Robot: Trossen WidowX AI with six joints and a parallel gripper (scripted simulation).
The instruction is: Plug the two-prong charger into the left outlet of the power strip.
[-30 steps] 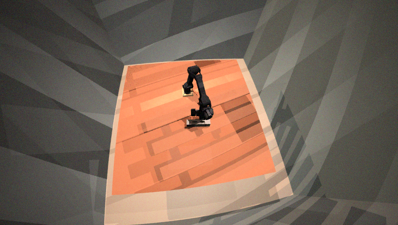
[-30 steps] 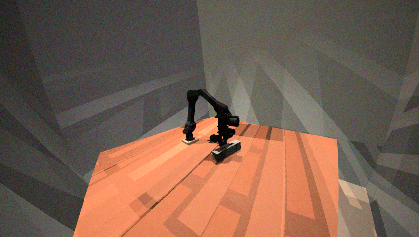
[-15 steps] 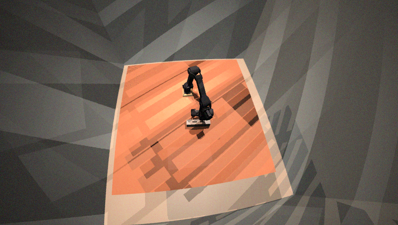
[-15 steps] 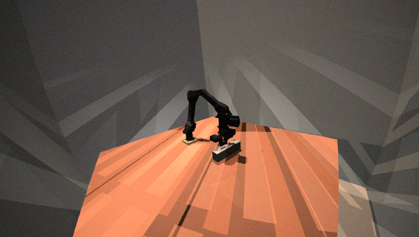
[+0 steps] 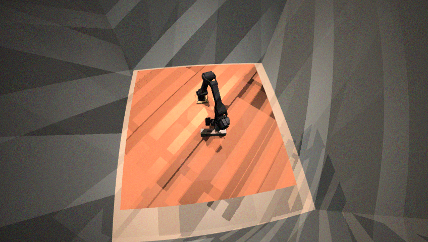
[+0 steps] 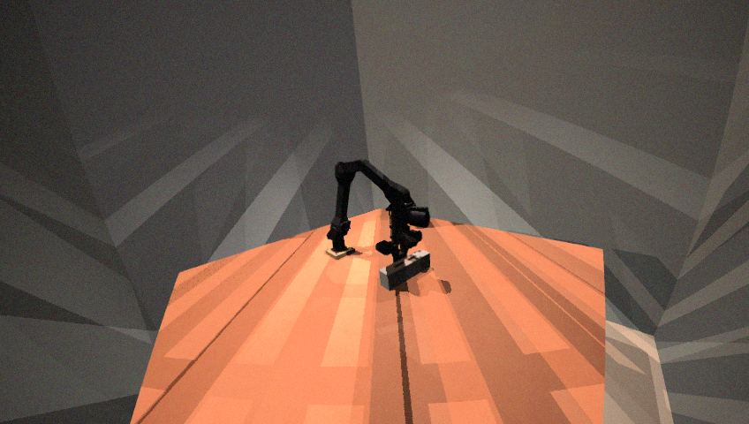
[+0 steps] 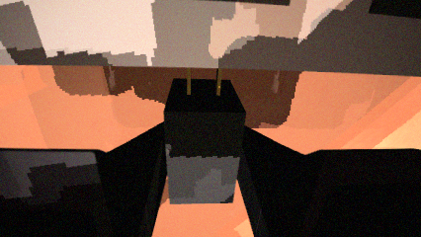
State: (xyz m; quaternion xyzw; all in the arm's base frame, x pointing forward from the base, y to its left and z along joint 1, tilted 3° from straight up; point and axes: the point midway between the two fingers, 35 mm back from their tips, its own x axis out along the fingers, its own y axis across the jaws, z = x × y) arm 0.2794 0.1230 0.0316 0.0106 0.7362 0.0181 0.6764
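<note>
Right now my gripper tip is 20 mm short of the black two-prong charger and 10 mm below it.
</note>
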